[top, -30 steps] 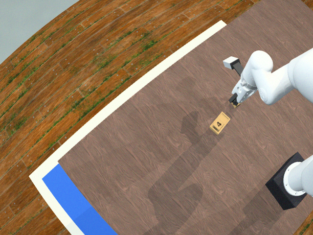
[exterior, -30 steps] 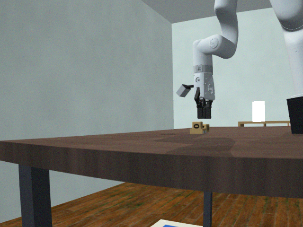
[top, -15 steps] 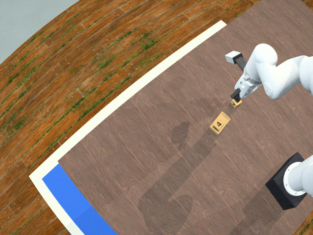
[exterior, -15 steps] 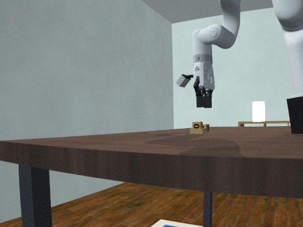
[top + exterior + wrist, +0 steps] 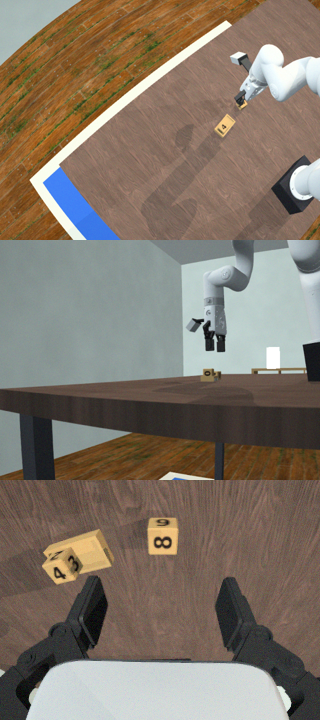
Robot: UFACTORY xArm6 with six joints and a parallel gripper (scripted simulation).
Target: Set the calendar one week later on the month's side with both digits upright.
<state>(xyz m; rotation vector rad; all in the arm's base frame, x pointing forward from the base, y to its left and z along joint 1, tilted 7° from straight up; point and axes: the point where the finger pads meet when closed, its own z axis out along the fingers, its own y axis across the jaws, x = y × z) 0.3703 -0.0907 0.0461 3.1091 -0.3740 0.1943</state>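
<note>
My gripper is now 100 mm above the wooden cube. Also, from my hand: tray (110 mm to the left, 100 mm below).
</note>
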